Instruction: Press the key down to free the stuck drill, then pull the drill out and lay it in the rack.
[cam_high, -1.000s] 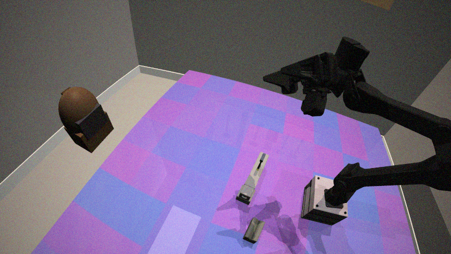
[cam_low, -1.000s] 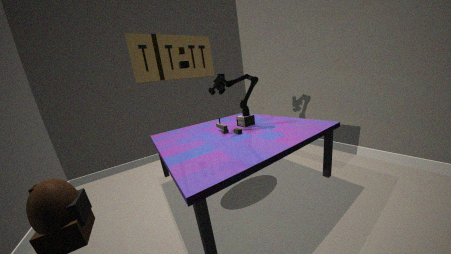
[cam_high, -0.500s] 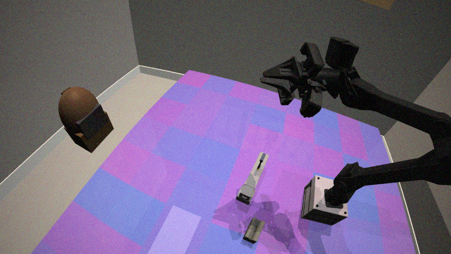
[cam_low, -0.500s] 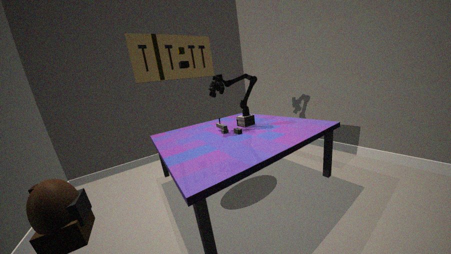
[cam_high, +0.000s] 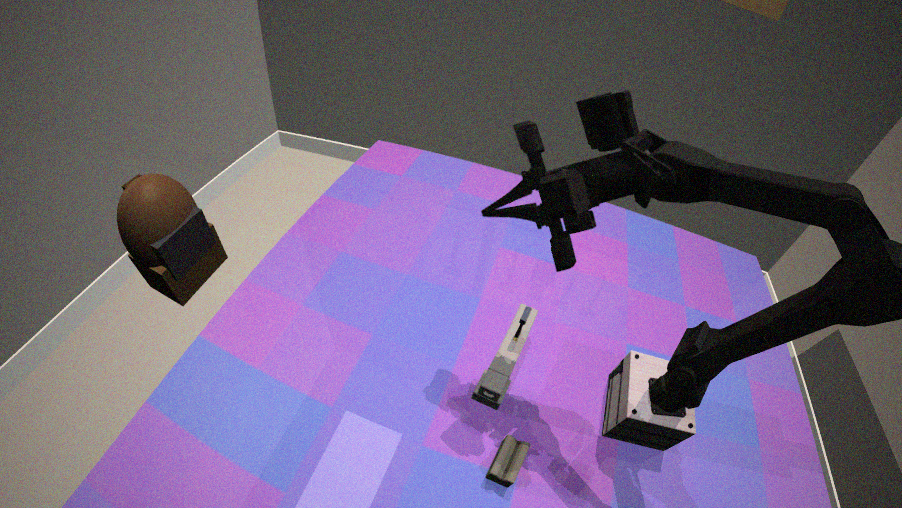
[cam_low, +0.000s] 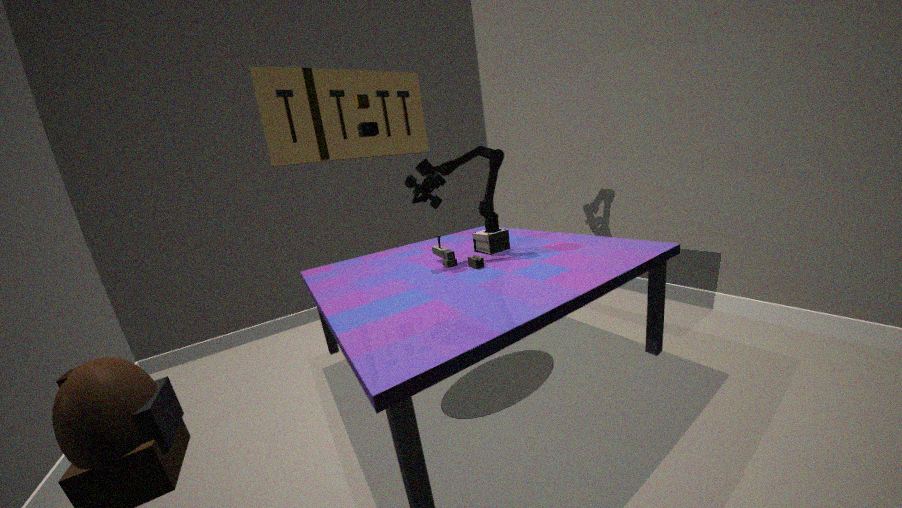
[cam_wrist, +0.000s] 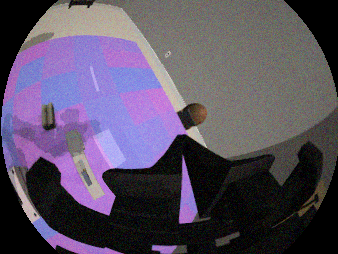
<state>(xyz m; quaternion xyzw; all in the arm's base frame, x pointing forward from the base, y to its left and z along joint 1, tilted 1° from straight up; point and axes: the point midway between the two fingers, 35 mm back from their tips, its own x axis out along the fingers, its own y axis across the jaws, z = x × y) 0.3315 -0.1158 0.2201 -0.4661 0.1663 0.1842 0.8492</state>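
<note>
My gripper tip is now 200 mm above the dark key, 100 mm past it and 20 mm to the right of it. Round my gripper tip: long grey block 250 mm below, 90 mm behind, 50 mm to the left; grooved grey rack 280 mm below, 230 mm to the left, 120 mm behind; drill 250 mm below, 90 mm behind, 70 mm to the left.
</note>
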